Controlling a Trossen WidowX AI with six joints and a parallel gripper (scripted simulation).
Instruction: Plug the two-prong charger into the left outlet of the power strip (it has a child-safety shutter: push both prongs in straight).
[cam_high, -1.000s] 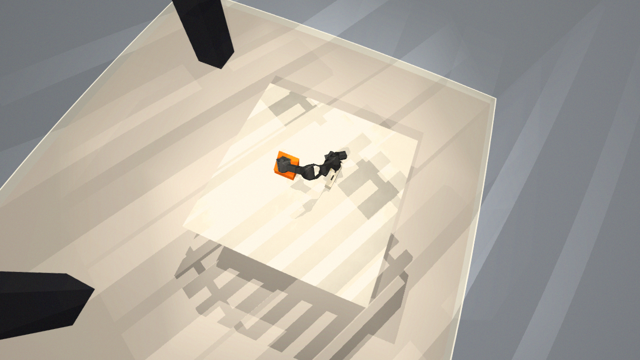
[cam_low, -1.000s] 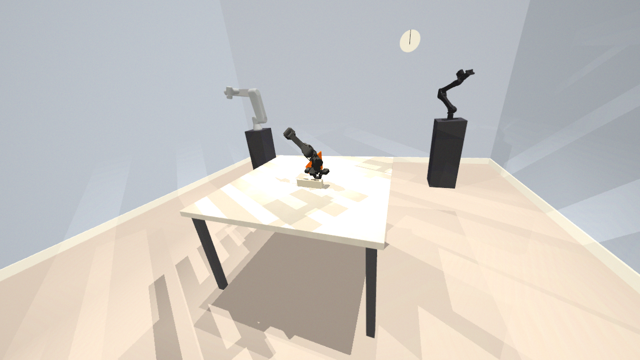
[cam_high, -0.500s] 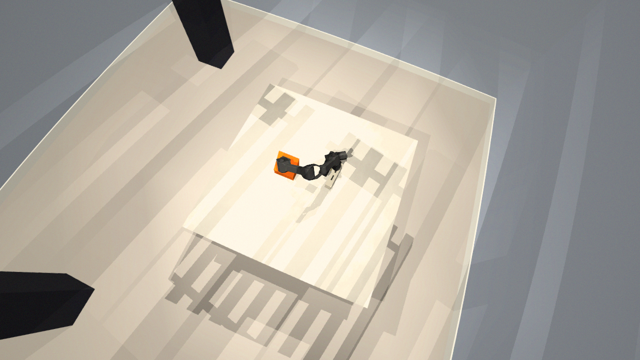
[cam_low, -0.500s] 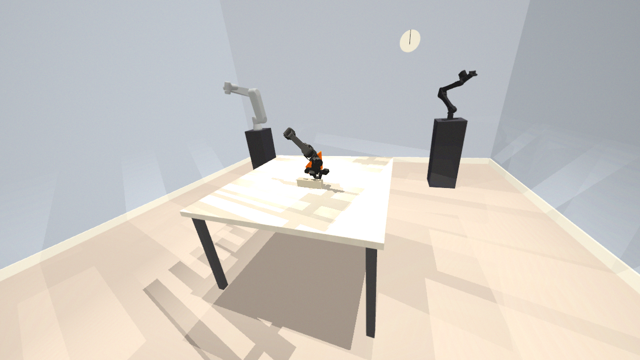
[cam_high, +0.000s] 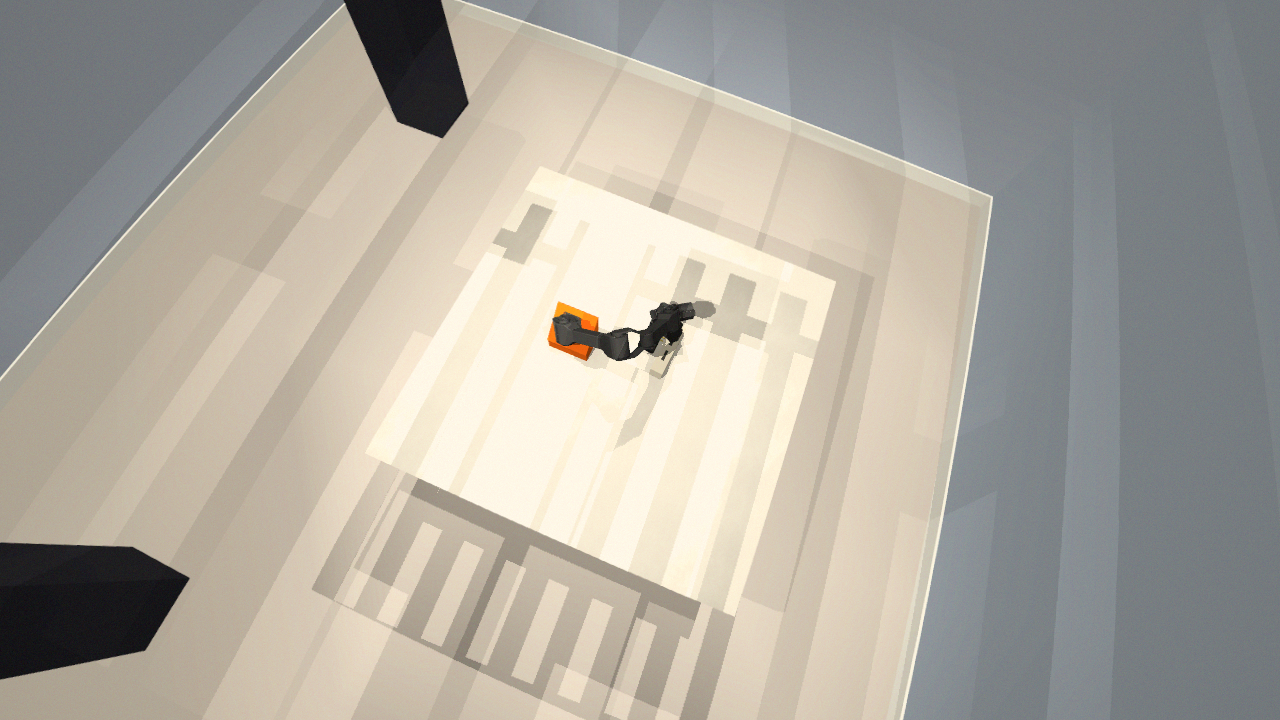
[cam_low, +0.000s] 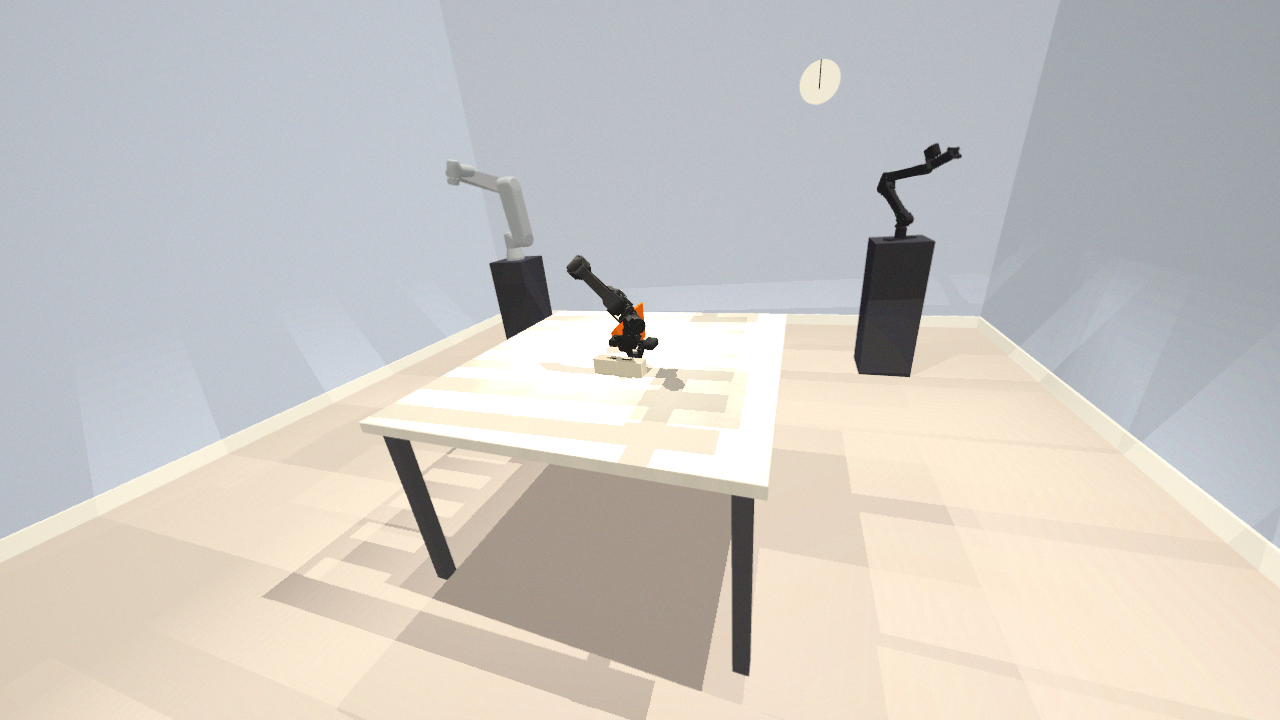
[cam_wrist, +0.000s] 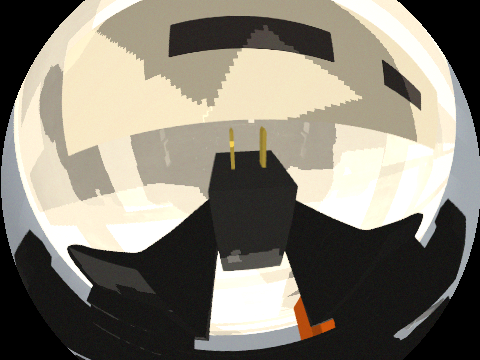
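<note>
My gripper tip is now 2 cm short of the black two-prong charger and 1 cm below it.
</note>
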